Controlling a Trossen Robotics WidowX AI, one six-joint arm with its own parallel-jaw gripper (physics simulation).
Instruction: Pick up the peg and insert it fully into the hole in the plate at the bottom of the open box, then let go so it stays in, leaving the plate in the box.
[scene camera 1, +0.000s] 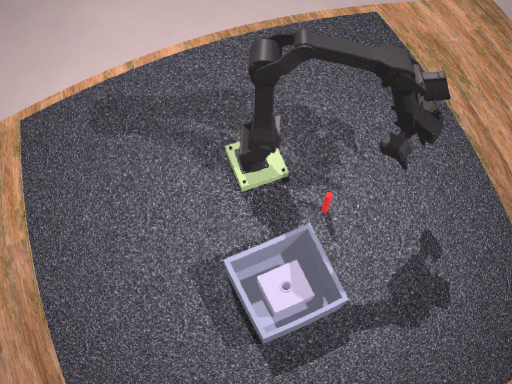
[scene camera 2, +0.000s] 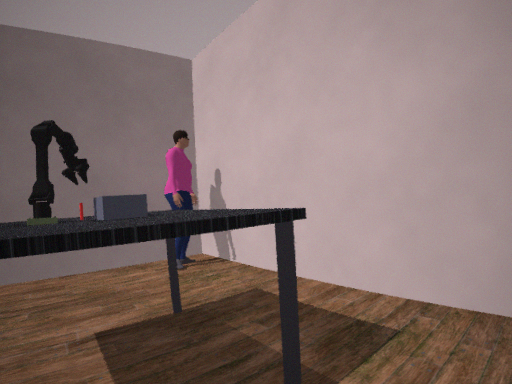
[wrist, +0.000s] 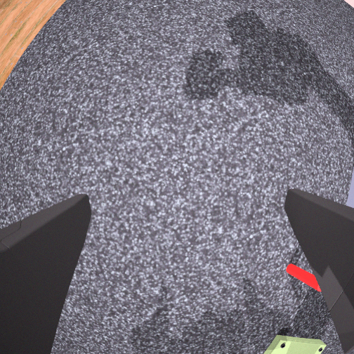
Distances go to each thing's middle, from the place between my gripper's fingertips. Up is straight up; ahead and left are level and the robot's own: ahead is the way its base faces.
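Labels:
My hand's 0.14 m short of the grey-blue box (scene camera 1: 302, 244) and 0.35 m to the left of it, and it's 0.14 m above the box as well.

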